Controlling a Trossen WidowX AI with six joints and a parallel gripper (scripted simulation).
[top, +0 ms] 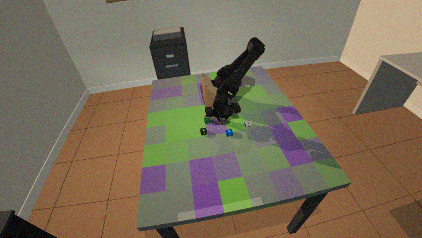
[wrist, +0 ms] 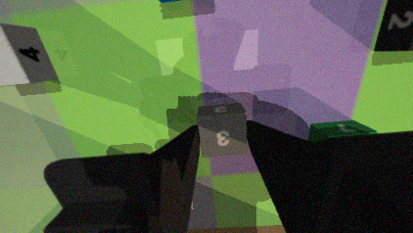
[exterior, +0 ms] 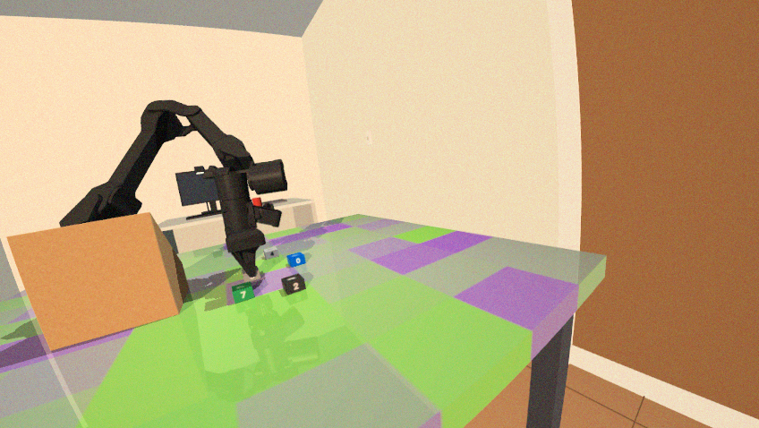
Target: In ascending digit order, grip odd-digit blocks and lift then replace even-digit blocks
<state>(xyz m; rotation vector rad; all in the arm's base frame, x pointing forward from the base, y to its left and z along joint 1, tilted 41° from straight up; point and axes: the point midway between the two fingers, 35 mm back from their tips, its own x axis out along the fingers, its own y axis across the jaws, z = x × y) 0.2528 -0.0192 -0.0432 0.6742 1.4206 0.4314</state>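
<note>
My gripper tip is right at the grey block. From my gripper tip the other things lie so: black block: 4 cm ahead, 12 cm to the right; blue block: 10 cm ahead; green block: 3 cm behind, 8 cm to the right.
</note>
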